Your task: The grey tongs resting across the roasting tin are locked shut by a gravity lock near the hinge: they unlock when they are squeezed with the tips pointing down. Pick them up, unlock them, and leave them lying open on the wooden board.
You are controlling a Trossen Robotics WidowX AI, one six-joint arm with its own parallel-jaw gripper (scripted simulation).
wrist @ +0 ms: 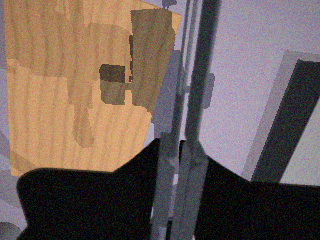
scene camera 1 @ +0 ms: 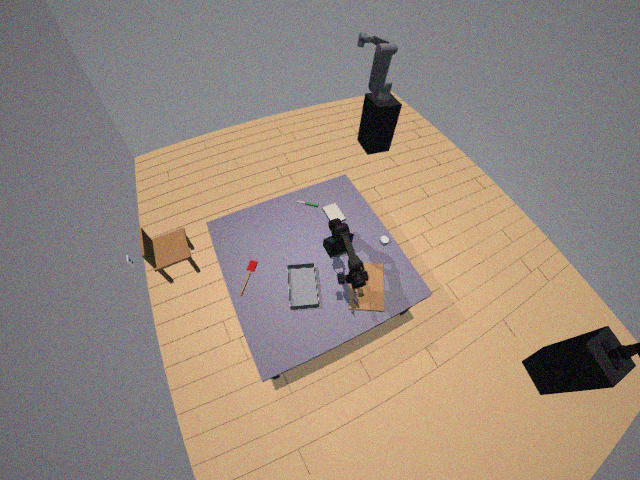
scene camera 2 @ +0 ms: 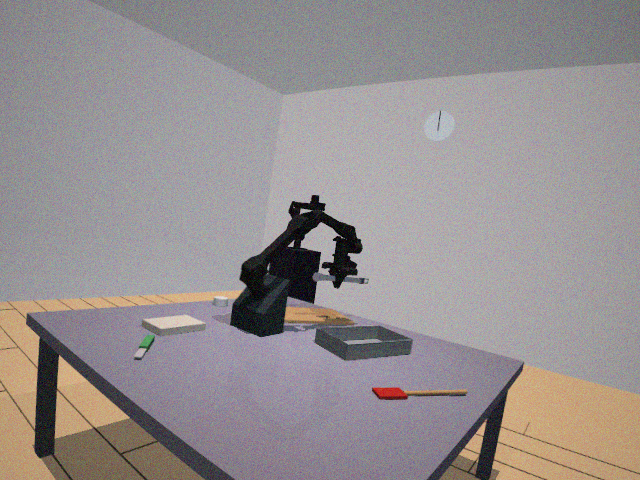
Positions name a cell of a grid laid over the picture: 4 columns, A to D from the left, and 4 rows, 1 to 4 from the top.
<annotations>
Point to a roasting tin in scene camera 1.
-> At B3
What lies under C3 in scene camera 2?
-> A roasting tin.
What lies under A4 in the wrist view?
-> My gripper.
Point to a wooden board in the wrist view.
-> At B2
</annotations>
